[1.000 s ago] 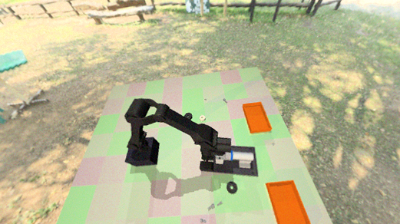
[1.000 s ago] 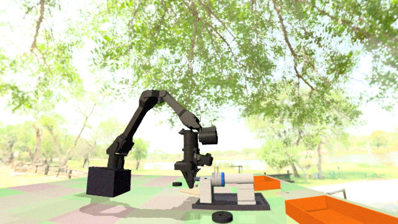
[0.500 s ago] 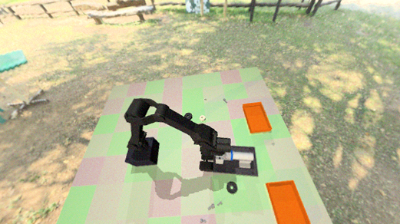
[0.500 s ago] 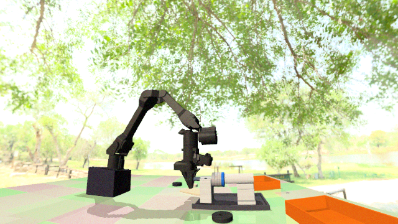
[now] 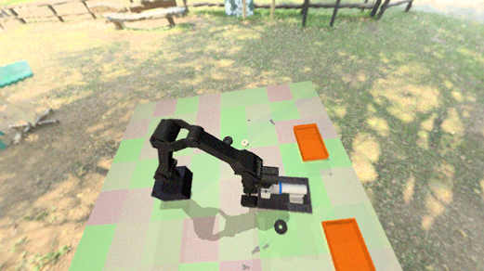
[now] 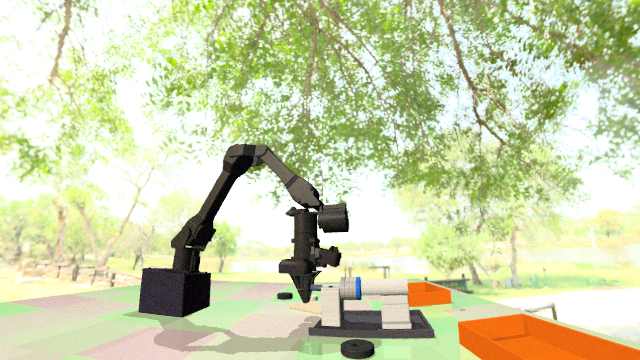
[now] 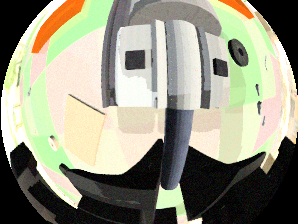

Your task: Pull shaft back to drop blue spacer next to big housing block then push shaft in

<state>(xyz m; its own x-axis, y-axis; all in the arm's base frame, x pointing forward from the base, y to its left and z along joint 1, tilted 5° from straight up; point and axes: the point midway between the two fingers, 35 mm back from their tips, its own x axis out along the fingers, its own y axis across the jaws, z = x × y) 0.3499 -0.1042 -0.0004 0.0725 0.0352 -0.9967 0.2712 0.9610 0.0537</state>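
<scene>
Right now my gripper tip is 60 mm short of the shaft, 20 mm to the left of it and 30 mm below it. Also, from my gripper tip: pale ring: 10 mm ahead, 260 mm to the left, 40 mm below; blue spacer: 110 mm ahead, 30 mm to the right, 30 mm above.
</scene>
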